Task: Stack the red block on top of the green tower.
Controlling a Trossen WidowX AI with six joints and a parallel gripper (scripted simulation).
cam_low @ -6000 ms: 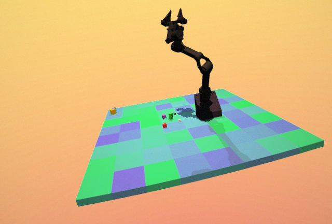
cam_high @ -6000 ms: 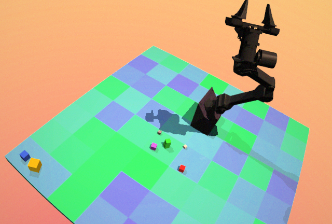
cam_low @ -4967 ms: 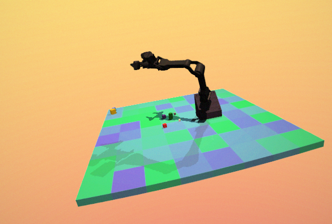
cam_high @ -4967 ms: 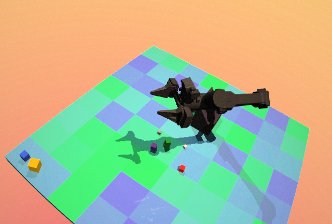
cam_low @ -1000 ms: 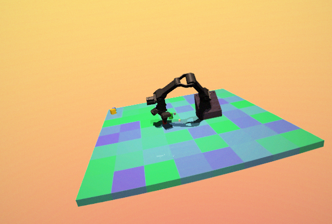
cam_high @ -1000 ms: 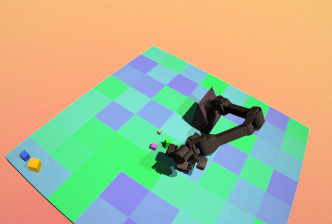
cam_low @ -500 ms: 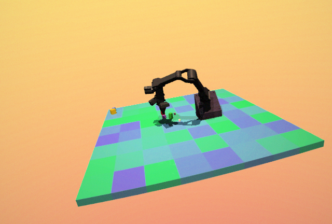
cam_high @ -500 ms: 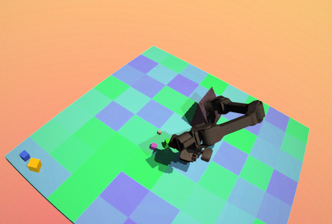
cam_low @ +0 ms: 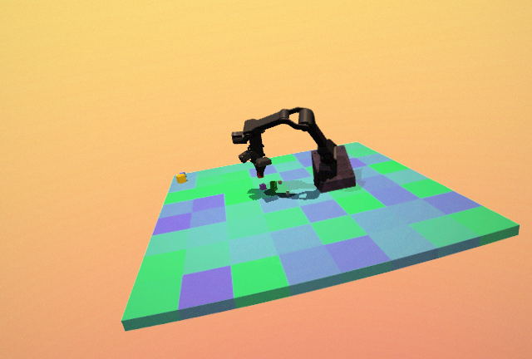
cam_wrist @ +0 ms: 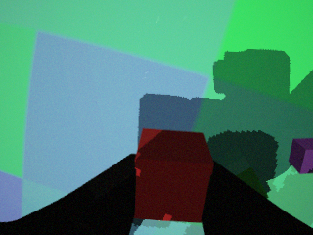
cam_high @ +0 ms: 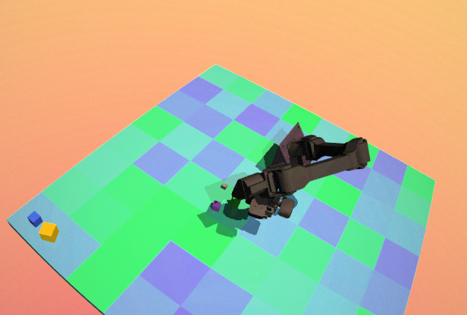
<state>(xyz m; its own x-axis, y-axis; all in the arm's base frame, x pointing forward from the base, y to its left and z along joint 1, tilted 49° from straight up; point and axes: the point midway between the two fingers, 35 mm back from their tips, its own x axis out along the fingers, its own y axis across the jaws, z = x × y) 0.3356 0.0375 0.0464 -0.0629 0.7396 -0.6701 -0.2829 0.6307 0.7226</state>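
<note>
Right now my gripper tip is 15 cm to the left of the small purple block, 12 cm above it and 1 cm past it. From my gripper tip the other things lie so: red block (right at my gripper tip); blue block (56 cm to the right, 49 cm ahead, 11 cm below); yellow block (48 cm to the right, 48 cm ahead, 11 cm below).
</note>
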